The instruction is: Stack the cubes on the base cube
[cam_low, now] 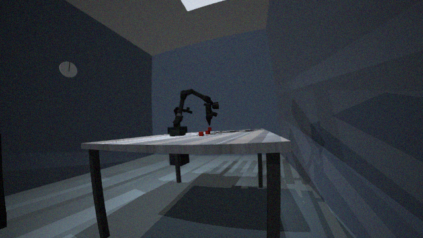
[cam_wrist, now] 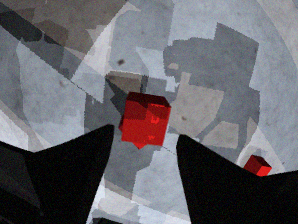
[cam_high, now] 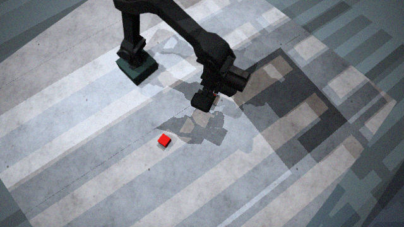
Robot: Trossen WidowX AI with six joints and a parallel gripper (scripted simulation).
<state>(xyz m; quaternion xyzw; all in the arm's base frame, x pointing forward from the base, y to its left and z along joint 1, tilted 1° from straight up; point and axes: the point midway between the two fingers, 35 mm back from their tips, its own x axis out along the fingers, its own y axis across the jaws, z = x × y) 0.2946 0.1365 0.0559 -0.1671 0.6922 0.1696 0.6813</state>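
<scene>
Now: the red cube 4 cm below my gripper tip.
</scene>
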